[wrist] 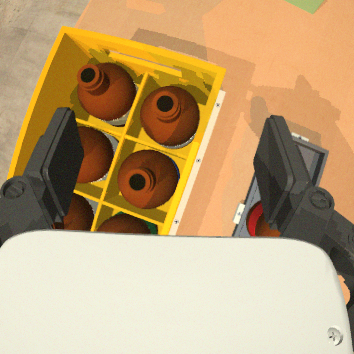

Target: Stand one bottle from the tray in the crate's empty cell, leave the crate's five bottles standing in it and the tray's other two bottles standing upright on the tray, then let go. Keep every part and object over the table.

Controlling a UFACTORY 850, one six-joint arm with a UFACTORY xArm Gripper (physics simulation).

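The yellow crate (pixel 145 46) fills the left of the view. Brown bottles show in its two columns of cells: far left (pixel 112 95), far right (pixel 172 125), middle left (pixel 97 155), middle right (pixel 155 175), near left (pixel 79 214) and near right (pixel 125 224). They look upright; the near ones are partly hidden by the gripper's body. The grey tray (pixel 323 162) is at the right, partly behind the right finger. Part of a red-labelled bottle (pixel 256 220) shows there; the rest of the tray is hidden. My gripper (pixel 168 132) is open above the crate, holding nothing.
The orange table top (pixel 280 55) extends beyond the crate and tray. A pale strip (pixel 198 160) runs along the crate's right side. A green patch (pixel 308 4) shows at the top right. Grey floor (pixel 30 40) lies past the table edge at the upper left.
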